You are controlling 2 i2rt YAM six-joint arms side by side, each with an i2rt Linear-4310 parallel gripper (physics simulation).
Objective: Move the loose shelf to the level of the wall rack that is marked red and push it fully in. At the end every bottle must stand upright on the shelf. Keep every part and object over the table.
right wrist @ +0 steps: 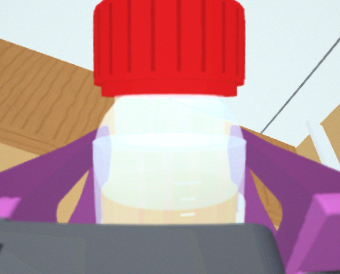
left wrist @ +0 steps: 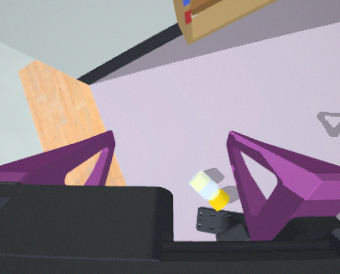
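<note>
The wall rack [left wrist: 220, 24] shows in part at the top of the left wrist view, with a red mark [left wrist: 188, 17] and a blue mark [left wrist: 186, 2] on its side. A bottle with a yellow cap [left wrist: 218, 199] appears to lie on its side on the table, near the right finger of my left gripper [left wrist: 171, 133], outside its grasp. That gripper is open and empty. My right gripper [right wrist: 169, 136] is shut on a clear bottle with a red cap [right wrist: 169, 45], the cap at the top of the view. A brown wooden board [right wrist: 45, 87] shows behind it; whether it is the loose shelf I cannot tell.
The pale lilac table top [left wrist: 165, 95] lies below my left gripper. A black mounting part [left wrist: 210, 220] is beside the yellow-capped bottle. Light wood flooring [left wrist: 55, 107] shows past the table's left edge. In the right wrist view a white strip [right wrist: 322, 145] stands at the right.
</note>
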